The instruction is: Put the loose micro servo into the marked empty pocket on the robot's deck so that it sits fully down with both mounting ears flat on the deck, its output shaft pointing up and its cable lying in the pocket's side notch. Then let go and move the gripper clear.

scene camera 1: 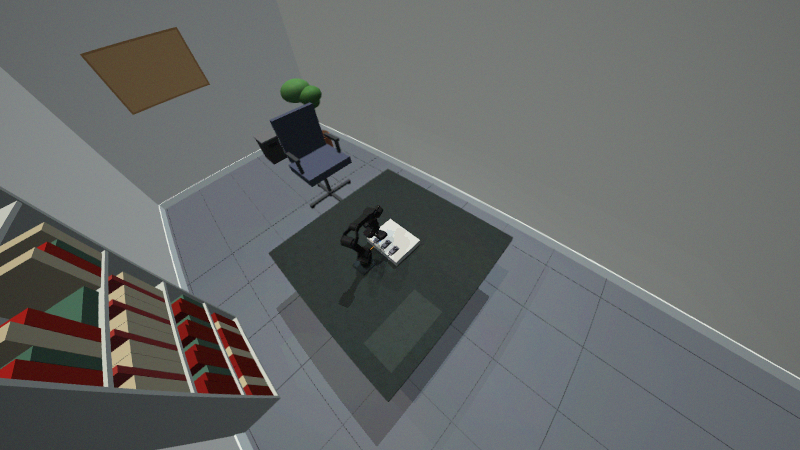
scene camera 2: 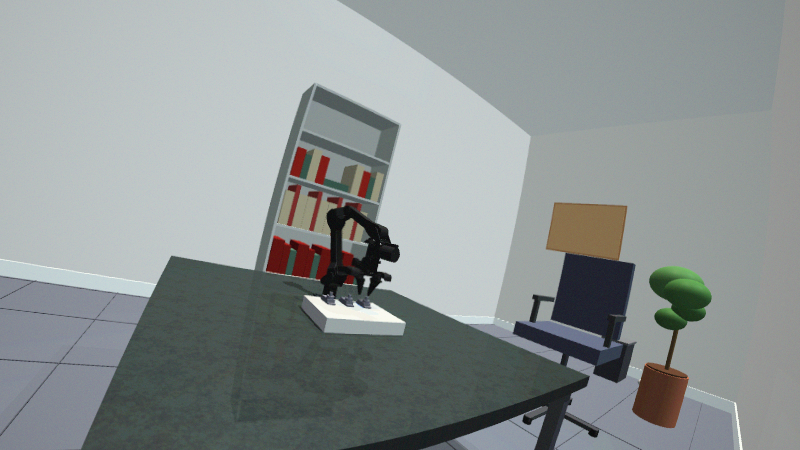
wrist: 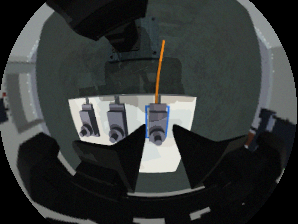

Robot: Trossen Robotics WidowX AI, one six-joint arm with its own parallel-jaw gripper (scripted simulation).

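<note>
I can see my gripper in the pictures, and the wrist view has the gripper in it too. The pictures also show me a white robot deck and a grey micro servo.
</note>
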